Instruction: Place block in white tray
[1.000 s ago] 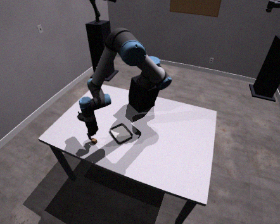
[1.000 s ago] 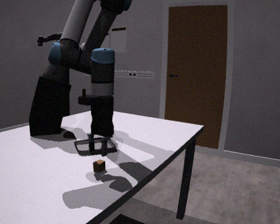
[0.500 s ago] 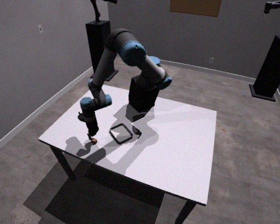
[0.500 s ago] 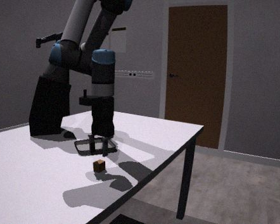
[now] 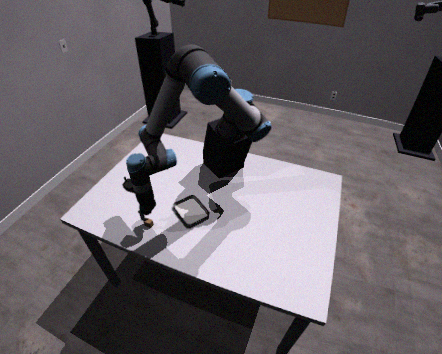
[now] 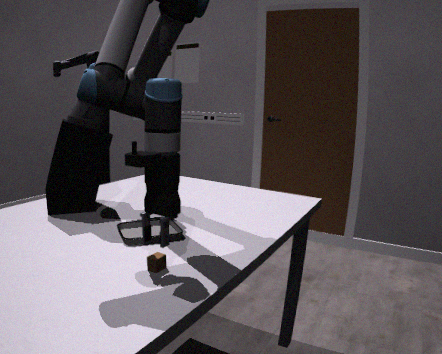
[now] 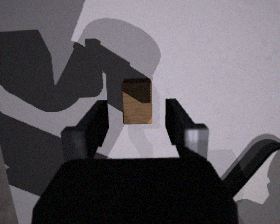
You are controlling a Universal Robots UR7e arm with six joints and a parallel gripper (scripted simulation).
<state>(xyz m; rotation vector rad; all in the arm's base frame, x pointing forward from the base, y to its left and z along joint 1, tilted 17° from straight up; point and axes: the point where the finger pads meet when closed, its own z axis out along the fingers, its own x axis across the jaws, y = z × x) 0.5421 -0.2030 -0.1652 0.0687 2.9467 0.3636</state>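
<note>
The brown wooden block lies 6 cm below my hand. Also, from my hand: tray (15 cm to the left, 15 cm behind, 7 cm below).
</note>
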